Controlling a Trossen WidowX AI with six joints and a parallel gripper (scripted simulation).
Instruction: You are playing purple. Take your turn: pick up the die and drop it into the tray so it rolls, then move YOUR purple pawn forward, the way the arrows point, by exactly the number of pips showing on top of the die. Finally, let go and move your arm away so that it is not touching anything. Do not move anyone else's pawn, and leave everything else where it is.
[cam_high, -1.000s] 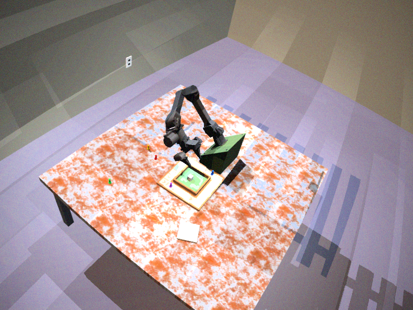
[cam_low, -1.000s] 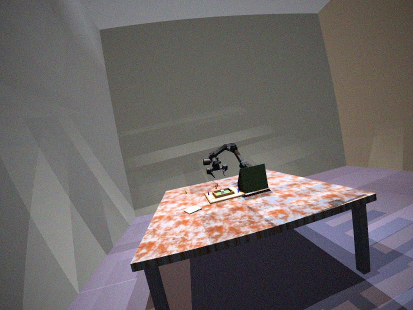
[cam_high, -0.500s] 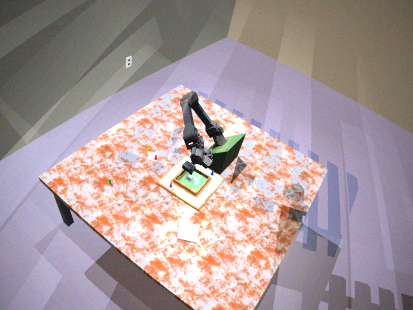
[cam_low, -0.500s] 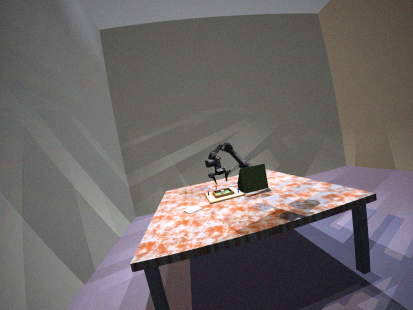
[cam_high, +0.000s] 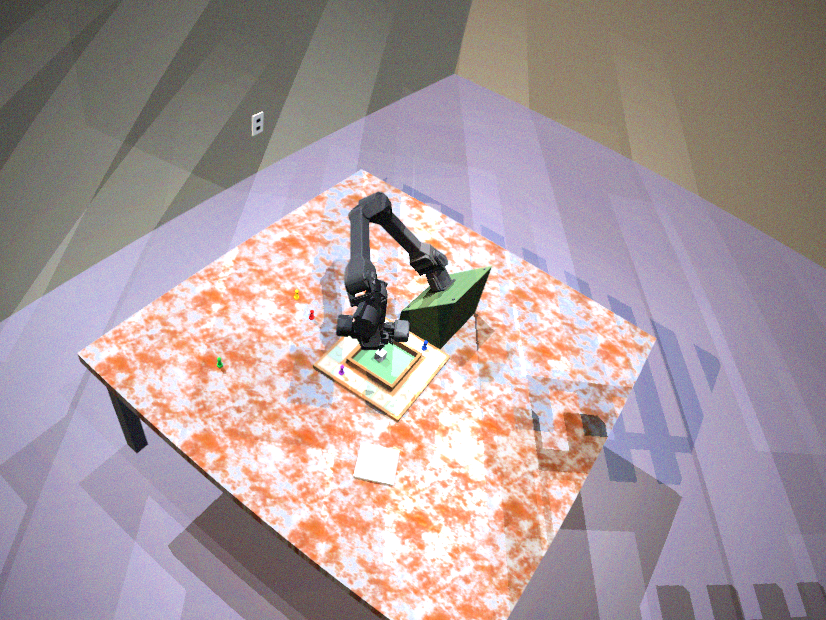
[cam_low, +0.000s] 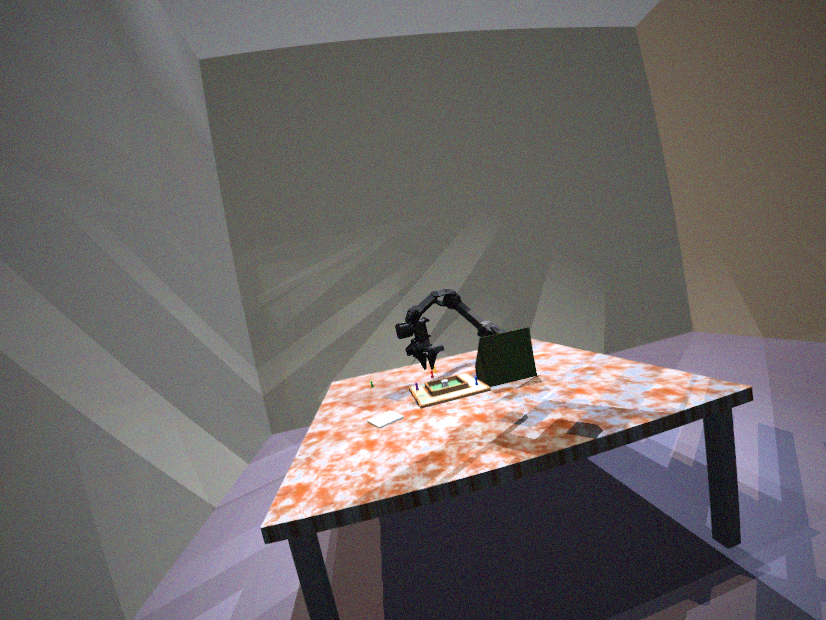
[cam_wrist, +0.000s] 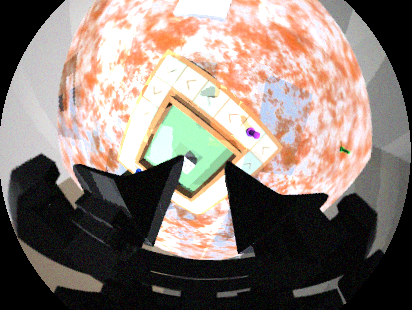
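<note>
Now: the purple pawn 70 mm below my gripper tip, 60 mm ahead of it and 40 mm to the right of it. The rest, counted from my gripper tip: white die: 70 mm below, 60 mm behind; then green-floored tray: 90 mm below, 60 mm behind, 20 mm to the left; then blue pawn: 180 mm behind, 80 mm to the left, 70 mm below.
</note>
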